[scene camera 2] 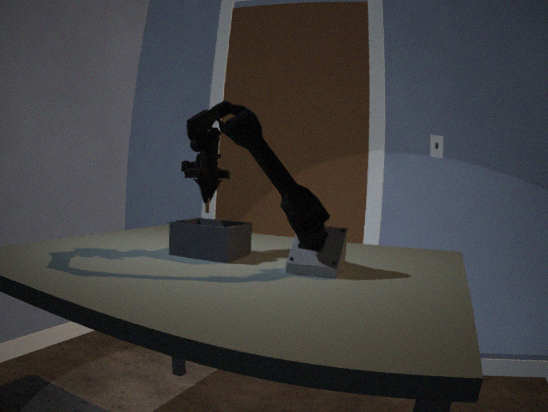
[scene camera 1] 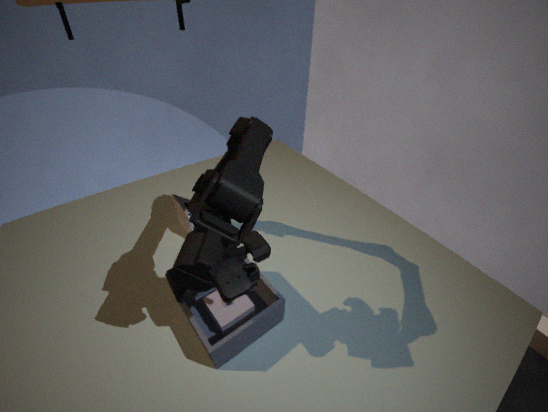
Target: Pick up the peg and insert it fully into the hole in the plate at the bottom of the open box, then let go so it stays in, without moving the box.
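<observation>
My gripper (scene camera 2: 207,200) is shut on the peg and hangs above the open box. The peg (scene camera 2: 207,206) is a short, thin tan piece. It points straight down from the fingertips, and its lower end is a little above the box rim in scene camera 2. The box (scene camera 1: 252,331) (scene camera 2: 198,242) is grey and upright. The pale pinkish plate (scene camera 1: 236,316) shows at the bottom of the box in scene camera 1, partly hidden by the dark gripper. A small brown patch shows near the plate's left corner; I cannot tell whether it is the hole.
The arm's light grey base block (scene camera 2: 312,266) stands on the table (scene camera 1: 350,390) (scene camera 2: 380,320), to the right of the box in scene camera 2. The box's grey walls rise around the plate. Shadows of the arm fall on both sides of the box in scene camera 1.
</observation>
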